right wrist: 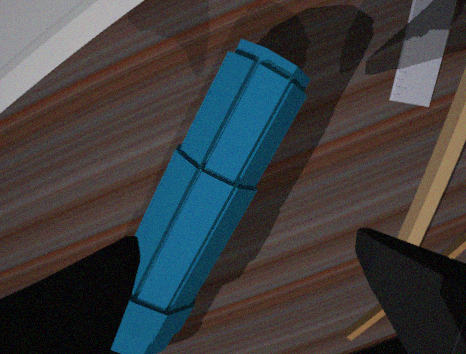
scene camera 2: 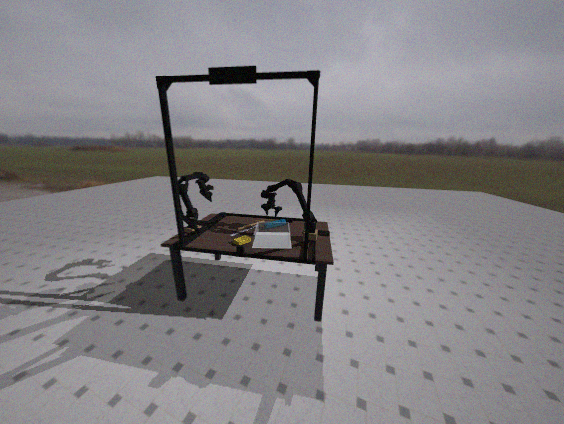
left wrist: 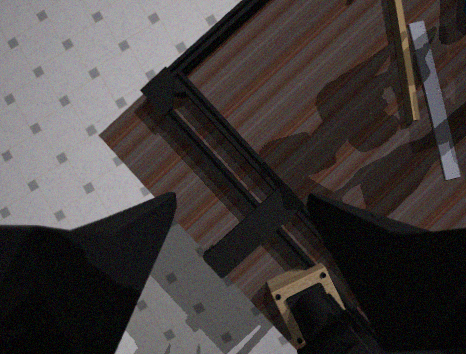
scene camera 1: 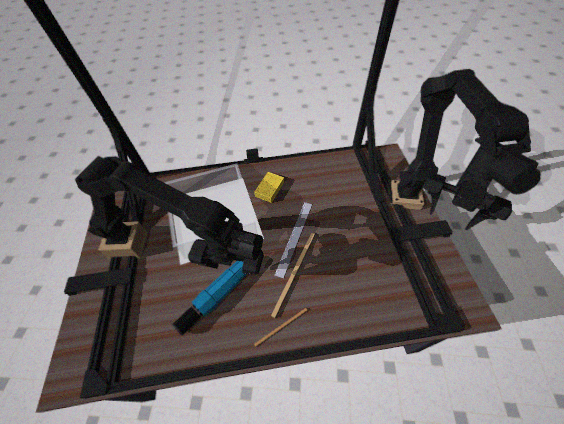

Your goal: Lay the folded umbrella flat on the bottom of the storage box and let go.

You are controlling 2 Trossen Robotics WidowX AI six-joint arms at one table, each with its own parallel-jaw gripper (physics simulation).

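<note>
The folded umbrella (scene camera 1: 218, 290) (scene camera 2: 276, 224) (right wrist: 200, 225), blue with a black handle (scene camera 1: 186, 320), lies on the table beside the storage box. The storage box (scene camera 1: 232, 192) (scene camera 2: 272, 240) (right wrist: 60, 50) is white, shallow and open; the right arm hides part of it in scene camera 1. My right gripper (scene camera 1: 229, 263) (scene camera 2: 272, 214) (right wrist: 248, 244) is open and empty above the umbrella's blue end; one finger overlaps the umbrella's edge in the right wrist view. My left gripper (scene camera 1: 450, 219) (scene camera 2: 210, 199) (left wrist: 242, 199) is open and empty, raised past the table's side, far from the umbrella.
A yellow block (scene camera 1: 270, 187) (scene camera 2: 242, 240) lies beside the box. A pale flat strip (scene camera 1: 295, 240) (left wrist: 435, 100) (right wrist: 425, 55), a wooden stick (scene camera 1: 295, 275) (left wrist: 409, 75) (right wrist: 440, 170) and a thinner stick (scene camera 1: 281, 327) lie near mid-table. Black frame rails edge the table, with tall posts.
</note>
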